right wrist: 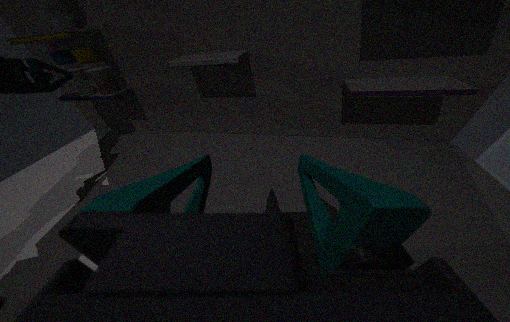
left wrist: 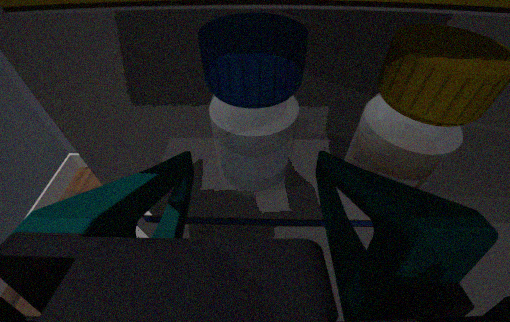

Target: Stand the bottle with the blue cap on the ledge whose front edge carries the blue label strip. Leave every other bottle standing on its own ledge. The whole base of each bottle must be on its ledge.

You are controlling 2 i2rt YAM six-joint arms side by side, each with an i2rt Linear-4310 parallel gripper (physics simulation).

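Note:
The bottle with the blue cap stands upright on a ledge. A dark blue label strip runs along that ledge's front edge. The outer edge of the bottle's base is hard to make out in the dark. My left gripper is open, its fingertips in front of the bottle, one to each side and apart from it. A bottle with a yellow cap stands to the right in the left wrist view. My right gripper is open and empty, away from the ledges.
A yellow strip marks a ledge above the blue-capped bottle. In the right wrist view a small ledge juts from the wall, and a wider ledge with a purple strip is at the right. Part of the left arm shows at the left.

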